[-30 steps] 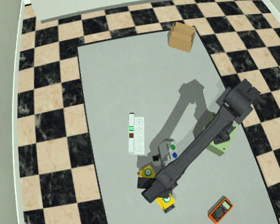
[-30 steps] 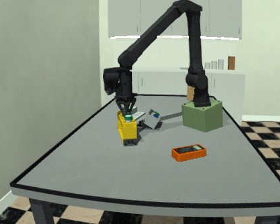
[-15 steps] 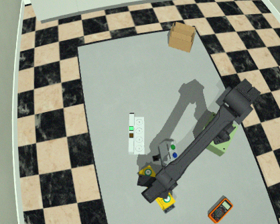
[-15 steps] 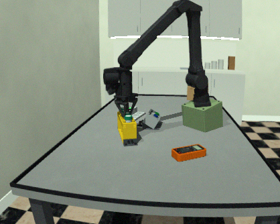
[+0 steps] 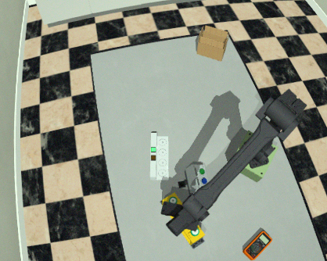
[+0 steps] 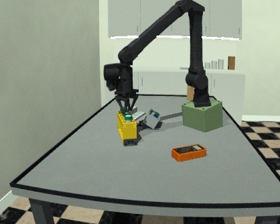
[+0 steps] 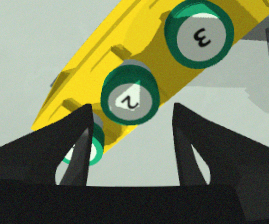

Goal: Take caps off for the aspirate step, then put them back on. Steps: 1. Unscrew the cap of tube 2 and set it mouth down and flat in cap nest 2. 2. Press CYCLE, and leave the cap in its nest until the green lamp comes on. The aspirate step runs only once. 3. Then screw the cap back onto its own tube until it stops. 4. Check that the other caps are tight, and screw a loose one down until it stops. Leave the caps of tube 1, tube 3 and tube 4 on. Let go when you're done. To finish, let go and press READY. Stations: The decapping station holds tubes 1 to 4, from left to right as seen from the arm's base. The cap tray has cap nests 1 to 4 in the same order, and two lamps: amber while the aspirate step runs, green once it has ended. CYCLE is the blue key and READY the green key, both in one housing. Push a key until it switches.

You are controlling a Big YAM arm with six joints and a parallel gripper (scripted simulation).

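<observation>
The cap lies 20 mm below my hand. Also, from my hand: grey key housing (100 mm behind, 190 mm to the right, 80 mm below); green READY key (120 mm behind, 210 mm to the right, 70 mm below); blue cycle key (120 mm behind, 170 mm to the right, 70 mm below).
</observation>
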